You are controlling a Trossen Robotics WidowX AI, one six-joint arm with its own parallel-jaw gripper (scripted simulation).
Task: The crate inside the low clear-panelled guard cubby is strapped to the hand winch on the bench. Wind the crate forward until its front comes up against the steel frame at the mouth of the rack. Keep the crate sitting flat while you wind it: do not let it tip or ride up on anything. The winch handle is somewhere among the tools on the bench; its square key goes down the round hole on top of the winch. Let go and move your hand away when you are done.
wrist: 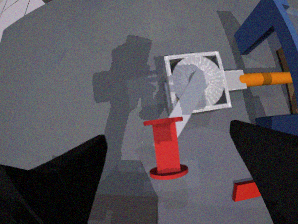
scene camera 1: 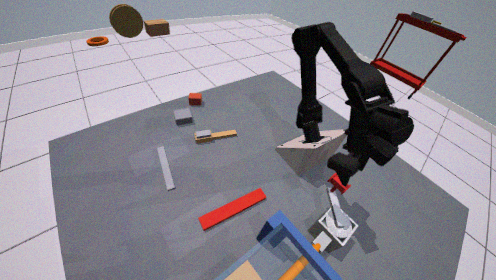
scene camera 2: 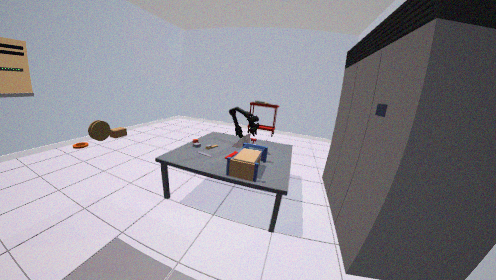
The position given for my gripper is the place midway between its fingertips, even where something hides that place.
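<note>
You'd see my gripper (scene camera 1: 352, 177) (wrist: 169, 134) if you had these views. I can also see a red bar (scene camera 1: 211, 219), and there's a winch handle (wrist: 195, 89) as well.
</note>
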